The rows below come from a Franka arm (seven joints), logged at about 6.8 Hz.
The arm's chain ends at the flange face. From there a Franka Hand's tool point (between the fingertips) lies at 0.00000 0.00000 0.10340 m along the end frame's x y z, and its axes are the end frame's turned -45 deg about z.
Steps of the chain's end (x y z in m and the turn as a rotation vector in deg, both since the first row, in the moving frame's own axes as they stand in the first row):
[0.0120 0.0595 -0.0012 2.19 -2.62 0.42]
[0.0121 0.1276 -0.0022 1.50 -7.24 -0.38]
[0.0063 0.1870 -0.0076 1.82 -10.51 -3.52]
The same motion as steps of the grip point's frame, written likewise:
[-0.0341 0.0444 -0.0014 3.40 -0.30 0.42]
[-0.0890 0.0877 -0.0031 6.18 -4.06 -0.38]
[-0.1393 0.1214 -0.0094 8.72 -6.14 -3.52]

